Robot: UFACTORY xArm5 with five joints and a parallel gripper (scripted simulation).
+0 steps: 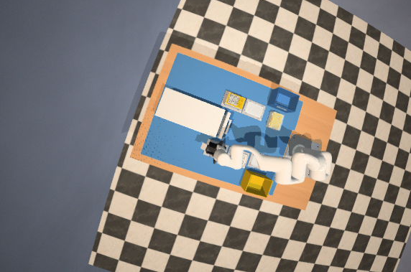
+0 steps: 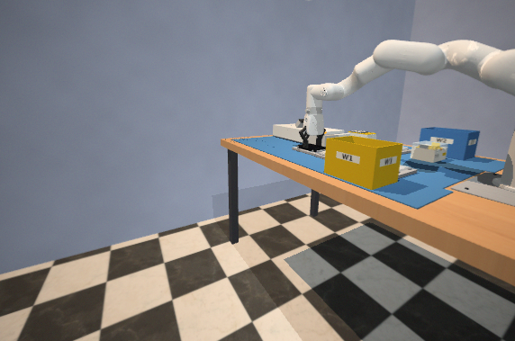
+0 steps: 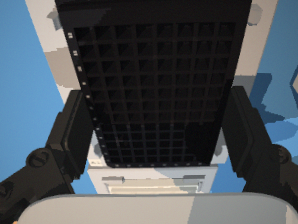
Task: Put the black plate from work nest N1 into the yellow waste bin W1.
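Right now the yellow waste bin W1 is 360 mm behind my hand, 130 mm to the left of it and 10 mm above it. Also, from my hand: drawer: 190 mm to the right, 120 mm ahead, 10 mm below; black plate: 10 mm below; white plate: 170 mm behind, 10 mm below.
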